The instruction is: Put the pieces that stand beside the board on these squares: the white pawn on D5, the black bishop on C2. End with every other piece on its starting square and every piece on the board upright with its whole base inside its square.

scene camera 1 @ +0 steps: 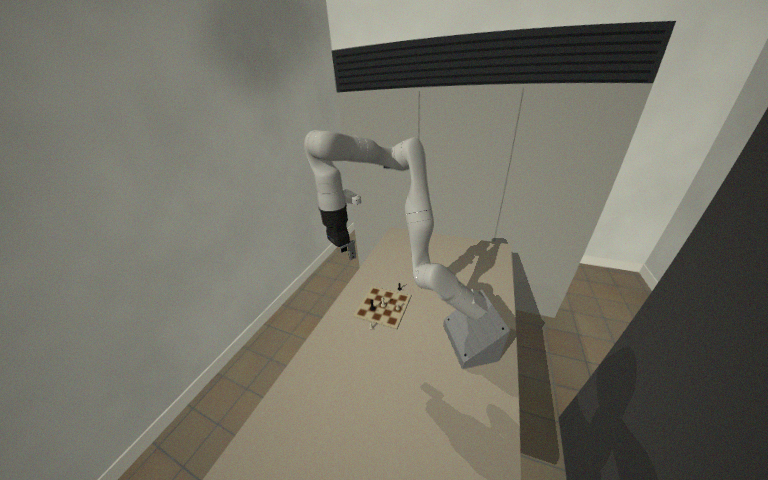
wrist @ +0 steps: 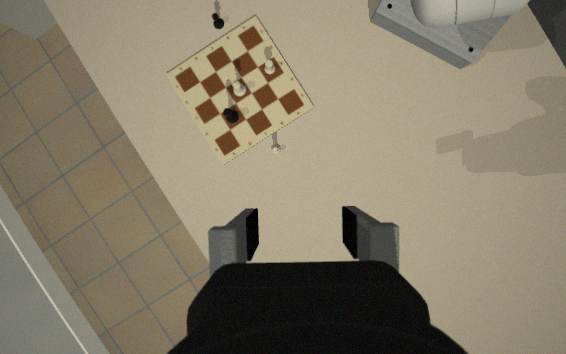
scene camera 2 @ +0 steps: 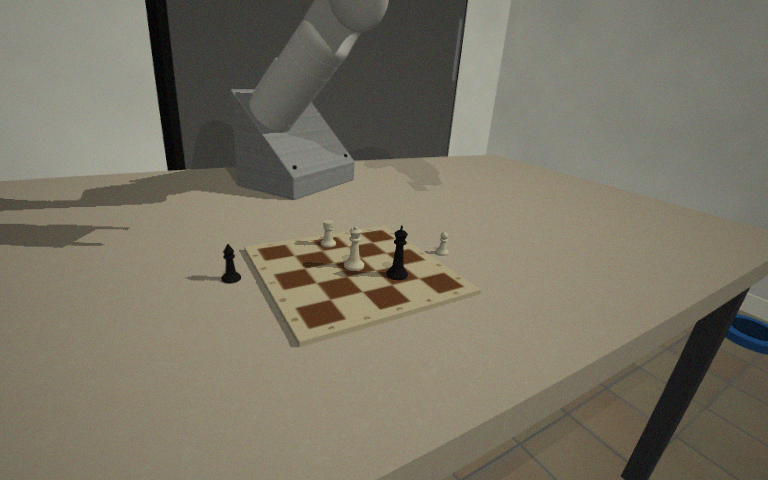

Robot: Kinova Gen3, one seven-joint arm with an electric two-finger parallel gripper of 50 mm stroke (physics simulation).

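Where they show: gripper, between the fingertips: (scene camera 1: pixel 348 254) (wrist: pixel 300 225); arm's base, origin of its link: (scene camera 1: pixel 476 308) (scene camera 2: pixel 271 113).
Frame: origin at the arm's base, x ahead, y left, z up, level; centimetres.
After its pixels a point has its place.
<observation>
The white pawn (scene camera 1: pixel 372 326) @(y 11.8, x 41.5, z -13.7 cm) (scene camera 2: pixel 443 244) @(y 11.8, x 42.3, z -13.0 cm) (wrist: pixel 276 148) @(y 12.2, x 41.8, z -11.4 cm) stands upright on the table beside one edge of the chessboard (scene camera 1: pixel 398 326) @(y 7.9, x 31.0, z -13.9 cm) (scene camera 2: pixel 300 340) @(y -12.7, x 52.6, z -13.9 cm) (wrist: pixel 223 162) @(y 8.6, x 52.4, z -13.9 cm). The black bishop (scene camera 1: pixel 399 286) @(y -15.7, x 38.0, z -12.5 cm) (scene camera 2: pixel 229 264) @(y -15.9, x 38.4, z -12.4 cm) (wrist: pixel 218 21) @(y -15.4, x 37.9, z -12.8 cm) stands upright on the table beside the opposite edge. On the board a white rook (scene camera 2: pixel 327 234) @(y -2.5, x 34.7, z -12.2 cm) (wrist: pixel 269 67) @(y -1.5, x 34.6, z -10.6 cm), a white king or queen (scene camera 2: pixel 354 249) @(y -2.1, x 42.1, z -11.4 cm) (wrist: pixel 239 88) @(y -1.5, x 41.6, z -11.5 cm) and a black king (scene camera 2: pixel 399 254) @(y 1.6, x 46.3, z -10.9 cm) (wrist: pixel 230 115) @(y 2.4, x 45.7, z -9.4 cm) stand upright on dark squares. My gripper (wrist: pixel 300 225) @(y 19.4, x 42.9, z 30.7 cm) is open and empty, high above the table, away from the pieces. The square labels are too small to read.
The arm's grey base block (scene camera 1: pixel 478 333) @(y 9.6, x -2.1, z -2.9 cm) (scene camera 2: pixel 322 169) @(y 8.0, x 7.5, z -10.0 cm) (wrist: pixel 420 37) @(y 9.0, x 6.9, z -11.0 cm) stands on the table (scene camera 1: pixel 362 396) @(y 40.5, x 32.8, z -14.5 cm) (scene camera 2: pixel 169 367) @(y -23.0, x 50.8, z -14.5 cm) (wrist: pixel 400 210) @(y 36.3, x 27.1, z -14.5 cm), behind the board in the second scene view. The long table edge runs near the board. A wall stands beyond it in the first scene view.
</observation>
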